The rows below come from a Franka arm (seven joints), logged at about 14 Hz.
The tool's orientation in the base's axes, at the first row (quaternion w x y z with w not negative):
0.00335 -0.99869 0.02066 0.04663
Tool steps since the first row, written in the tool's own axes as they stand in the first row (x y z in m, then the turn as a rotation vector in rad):
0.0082 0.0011 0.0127 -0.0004 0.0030 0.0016
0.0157 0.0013 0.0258 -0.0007 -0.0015 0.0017
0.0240 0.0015 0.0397 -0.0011 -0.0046 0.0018
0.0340 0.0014 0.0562 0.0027 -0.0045 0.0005
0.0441 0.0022 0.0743 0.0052 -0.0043 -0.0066
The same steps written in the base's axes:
0.0069 -0.0013 -0.0134 -0.0007 -0.0030 -0.0016
0.0132 -0.0017 -0.0272 -0.0008 0.0015 -0.0016
0.0201 -0.0021 -0.0418 -0.0011 0.0047 -0.0017
0.0285 -0.0023 -0.0591 0.0028 0.0044 -0.0007
0.0369 -0.0034 -0.0781 0.0060 0.0040 0.0061

